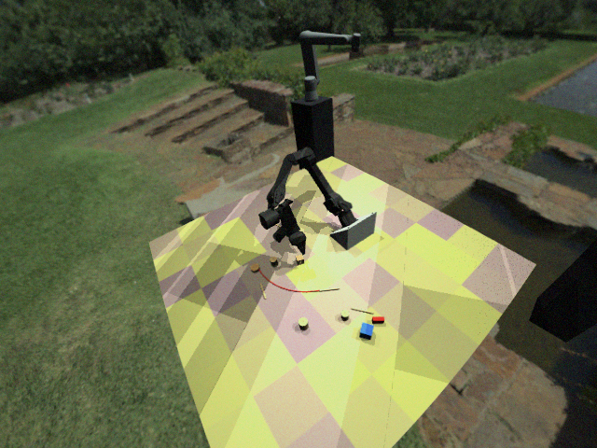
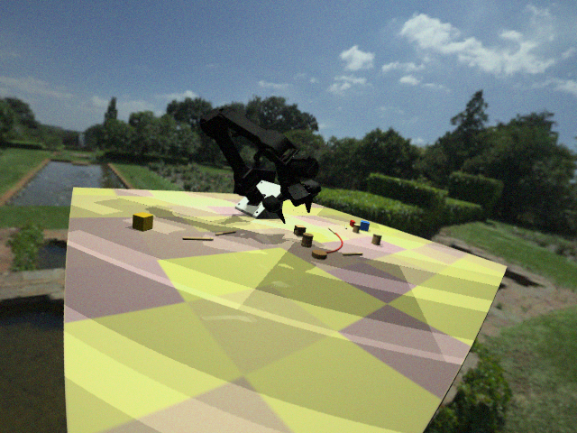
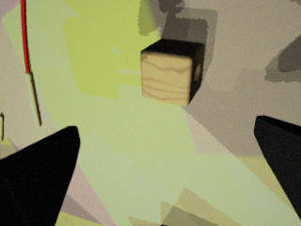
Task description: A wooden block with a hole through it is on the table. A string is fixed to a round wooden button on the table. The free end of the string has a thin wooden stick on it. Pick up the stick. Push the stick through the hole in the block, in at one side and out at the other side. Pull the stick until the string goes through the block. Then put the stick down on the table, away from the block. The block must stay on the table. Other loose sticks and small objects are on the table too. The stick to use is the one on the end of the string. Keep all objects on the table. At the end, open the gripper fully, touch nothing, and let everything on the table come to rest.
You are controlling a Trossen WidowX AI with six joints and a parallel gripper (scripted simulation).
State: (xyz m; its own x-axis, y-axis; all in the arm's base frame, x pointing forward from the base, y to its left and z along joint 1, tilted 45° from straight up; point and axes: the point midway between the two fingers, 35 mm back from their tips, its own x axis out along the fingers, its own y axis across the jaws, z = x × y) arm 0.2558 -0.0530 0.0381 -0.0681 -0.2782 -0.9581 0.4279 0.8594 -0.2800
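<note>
Right now my gripper tip is 40 mm above the wooden block and 20 mm short of it. From my gripper tip the other things lie so: round wooden button 180 mm ahead, 110 mm to the right, 50 mm below; then red piece 400 mm to the left, 40 mm below, 10 mm ahead; then wooden cylinder 100 mm ahead, 70 mm to the right, 40 mm below.
</note>
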